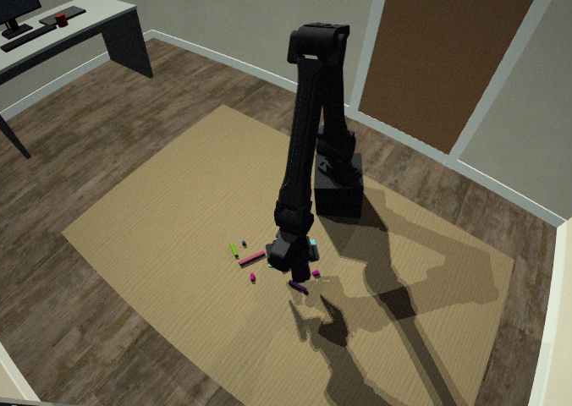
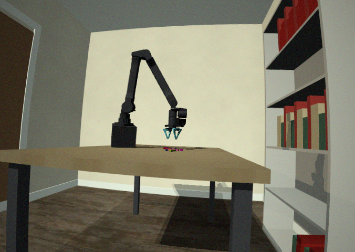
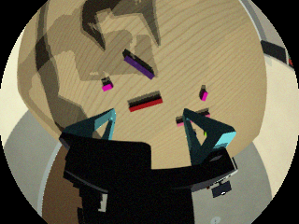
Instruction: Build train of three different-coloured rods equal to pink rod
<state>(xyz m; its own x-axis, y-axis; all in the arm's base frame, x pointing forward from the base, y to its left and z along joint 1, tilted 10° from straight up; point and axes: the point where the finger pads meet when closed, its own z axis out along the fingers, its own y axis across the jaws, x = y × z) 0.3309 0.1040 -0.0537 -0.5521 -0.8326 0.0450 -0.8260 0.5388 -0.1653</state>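
The blue rod lies 18 cm to the right of my hand, 7 cm below it and 4 cm ahead of it. The rest, counted from my hand: red rod 7 cm below, 2 cm to the right, 2 cm behind; then pink rod 12 cm to the right, 7 cm below, 5 cm ahead; then purple rod 7 cm below, 5 cm to the left, 1 cm ahead.
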